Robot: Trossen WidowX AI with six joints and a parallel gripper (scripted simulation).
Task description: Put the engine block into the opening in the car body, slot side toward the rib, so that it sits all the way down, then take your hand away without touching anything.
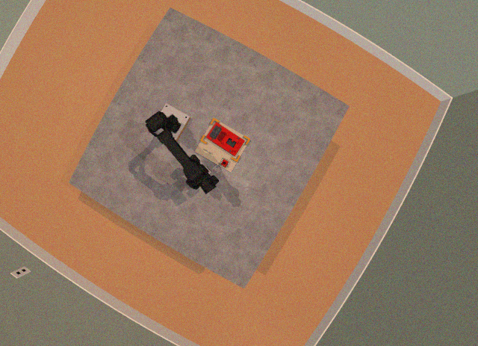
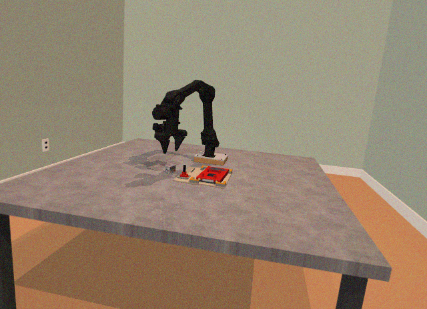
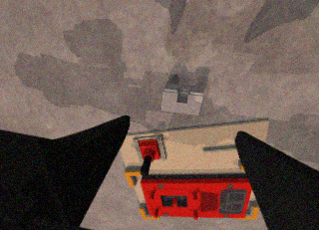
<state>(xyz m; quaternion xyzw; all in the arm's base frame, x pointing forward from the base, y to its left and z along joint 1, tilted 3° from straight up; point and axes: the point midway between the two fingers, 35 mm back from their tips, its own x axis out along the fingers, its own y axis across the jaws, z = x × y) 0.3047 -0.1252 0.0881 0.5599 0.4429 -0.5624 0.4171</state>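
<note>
The grey engine block lies 80 mm below my gripper tip. The rest, counted from my gripper tip: black upright peg: 60 mm ahead, 90 mm to the left, 60 mm below.
</note>
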